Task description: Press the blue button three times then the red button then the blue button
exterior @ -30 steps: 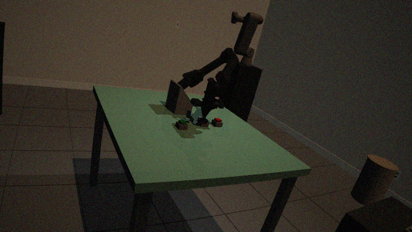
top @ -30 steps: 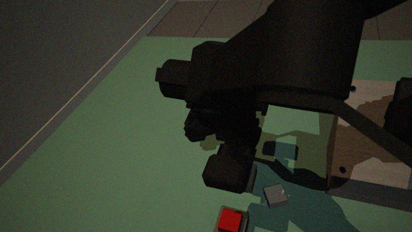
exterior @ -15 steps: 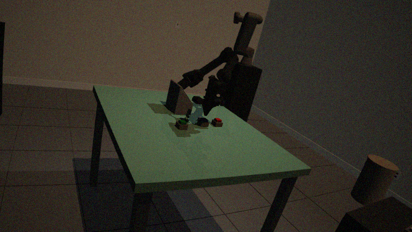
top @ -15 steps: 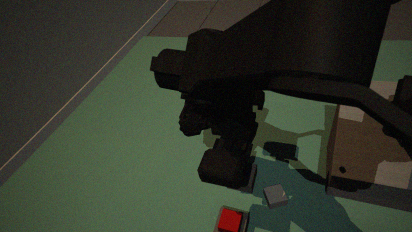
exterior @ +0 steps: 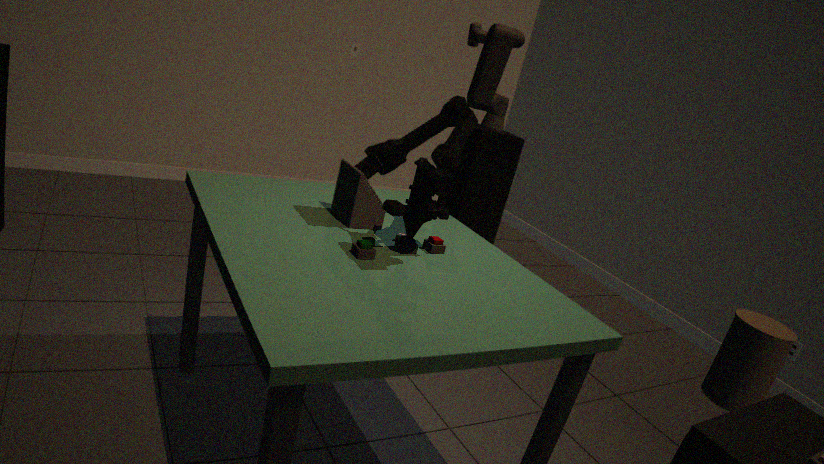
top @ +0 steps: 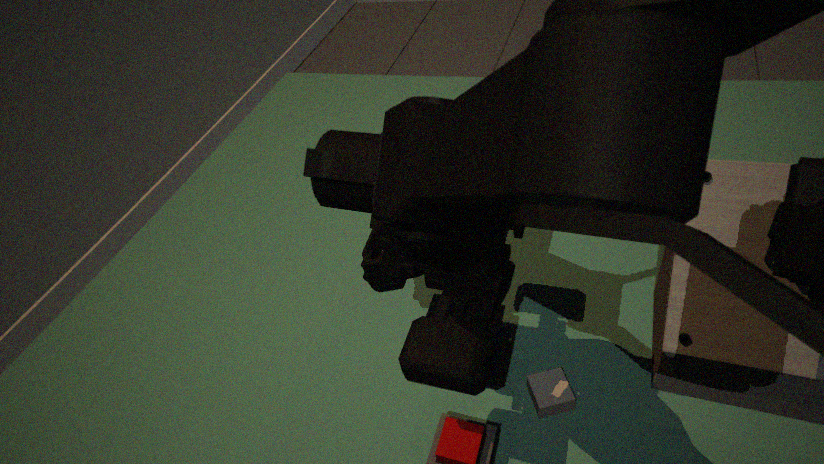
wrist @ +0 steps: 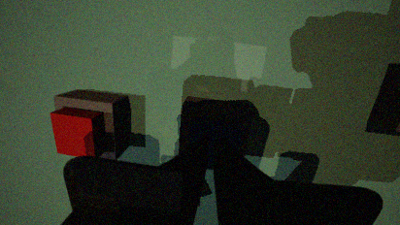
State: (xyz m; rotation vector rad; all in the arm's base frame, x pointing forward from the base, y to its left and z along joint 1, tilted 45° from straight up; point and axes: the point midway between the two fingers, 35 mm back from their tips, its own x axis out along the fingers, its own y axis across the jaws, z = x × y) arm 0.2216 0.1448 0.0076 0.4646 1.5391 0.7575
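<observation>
The blue button is 10 mm below my gripper tip. Round my gripper tip: red button: 20 mm behind, 90 mm to the left, 10 mm below; block: 70 mm behind, 10 mm to the left, 30 mm below; green button: 60 mm ahead, 150 mm to the right, 10 mm below.
</observation>
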